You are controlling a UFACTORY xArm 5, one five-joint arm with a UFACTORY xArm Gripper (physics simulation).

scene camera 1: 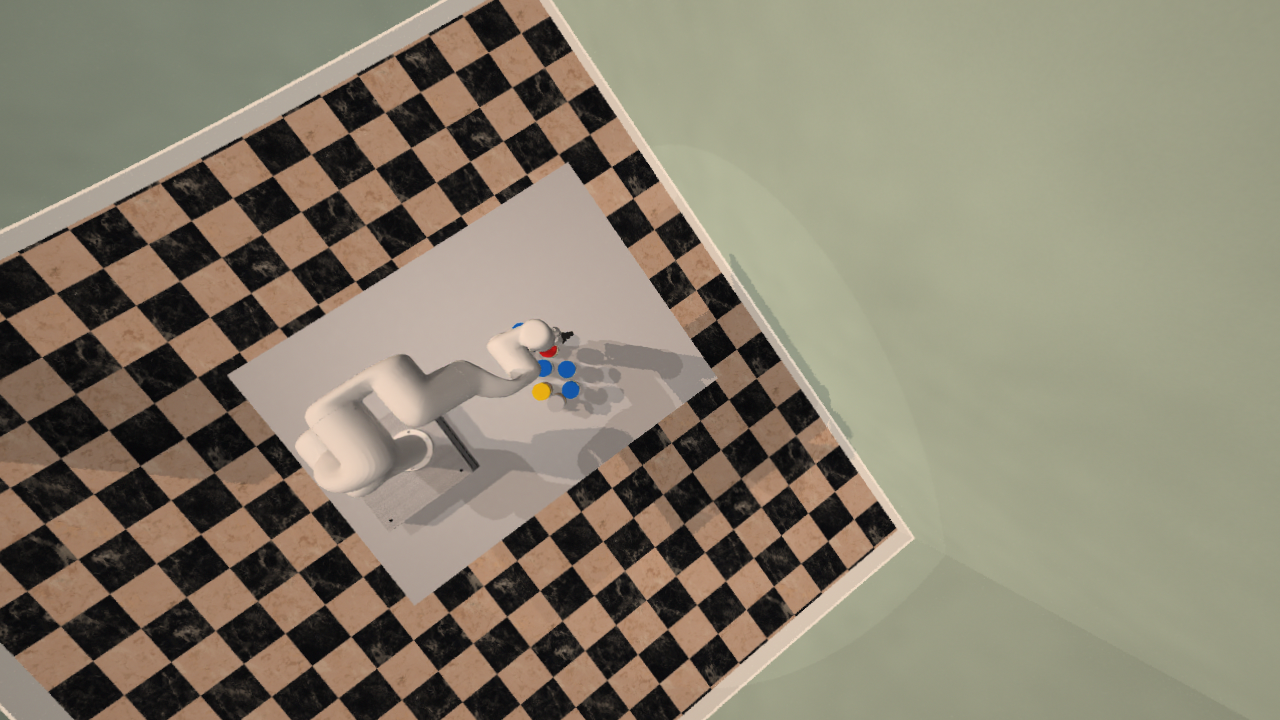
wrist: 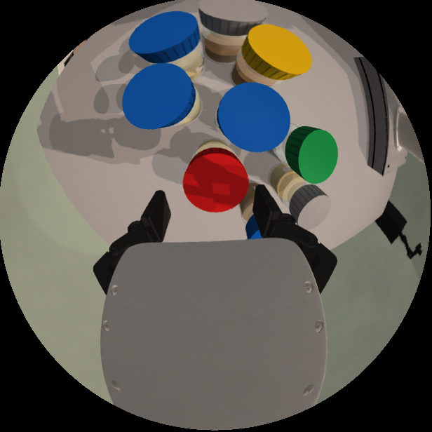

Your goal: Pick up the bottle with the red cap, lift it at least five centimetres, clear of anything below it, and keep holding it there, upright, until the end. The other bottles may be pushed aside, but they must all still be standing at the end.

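Places are measured from the arm's base along level axes (x up, y right, z ahead), in metres.
Where they show: arm's base, link origin: (scene camera 1: 412, 449).
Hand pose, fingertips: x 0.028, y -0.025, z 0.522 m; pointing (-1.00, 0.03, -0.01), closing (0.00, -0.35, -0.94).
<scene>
Each offset is from my fingertips to the top centre of the thing.
The bottle with the red cap @[dx +0.009, dy +0.015, dz -0.012 m] (scene camera 1: 548, 351) (wrist: 215, 182) stands upright; in the wrist view its cap is just ahead of the fingers, roughly centred across the gap, and in the scene view the wrist partly covers it. My gripper (scene camera 1: 563, 337) (wrist: 210, 199) is open and empty. A blue-capped bottle (scene camera 1: 518, 327) (wrist: 254, 228) is partly hidden behind the right finger in the wrist view. Another blue-capped bottle @[dx +0.009, dy +0.056, dz -0.060 m] (scene camera 1: 544, 368) (wrist: 254, 117) stands beyond the red cap, and a third @[dx +0.009, dy +0.102, dz -0.002 m] (scene camera 1: 566, 368) (wrist: 159, 96) stands beyond it to the left. How high the fingertips are is hard to tell.
Also standing are a green-capped bottle (wrist: 318, 156), a grey-capped one (wrist: 311, 207) close to the right finger, a yellow-capped one @[dx +0.009, dy +0.112, dz -0.107 m] (scene camera 1: 540, 391) (wrist: 280, 52), a far blue-capped one @[dx +0.009, dy +0.162, dz -0.031 m] (scene camera 1: 570, 390) (wrist: 165, 36) and a far grey-capped one @[dx +0.009, dy +0.170, dz -0.093 m] (scene camera 1: 556, 403) (wrist: 232, 10).
</scene>
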